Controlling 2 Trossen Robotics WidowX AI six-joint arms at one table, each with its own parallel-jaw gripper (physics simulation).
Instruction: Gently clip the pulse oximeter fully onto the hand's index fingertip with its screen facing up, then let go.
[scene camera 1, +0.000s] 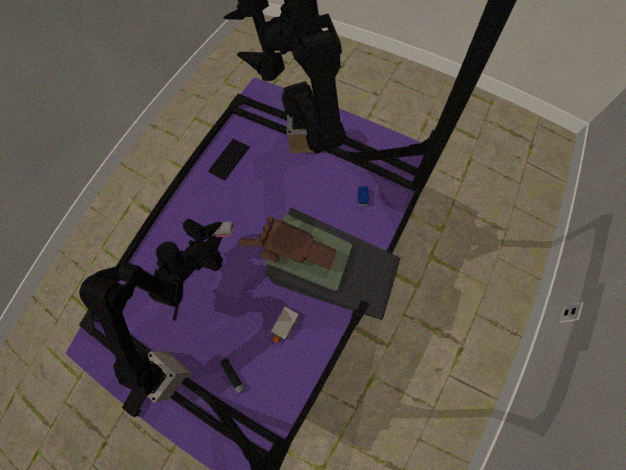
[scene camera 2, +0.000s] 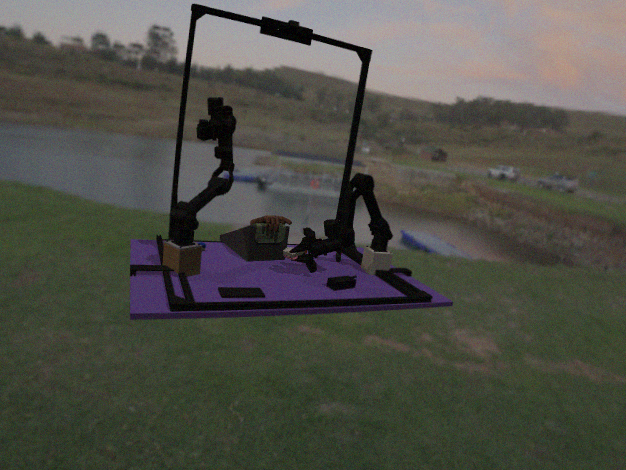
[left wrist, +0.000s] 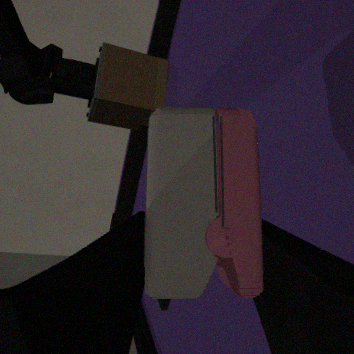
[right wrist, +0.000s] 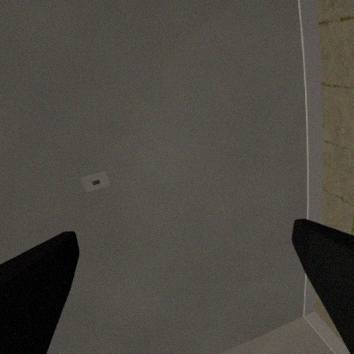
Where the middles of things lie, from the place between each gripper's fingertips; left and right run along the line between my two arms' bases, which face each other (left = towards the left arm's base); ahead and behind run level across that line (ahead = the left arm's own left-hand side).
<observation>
Now: the dark plate (scene camera 1: 370, 272) 340 mm behind my left hand, 40 mm to the right of it and 40 mm below it.
Now: right hand 46 cm above the dark plate, 37 cm past it and 26 cm to the right of it.
</observation>
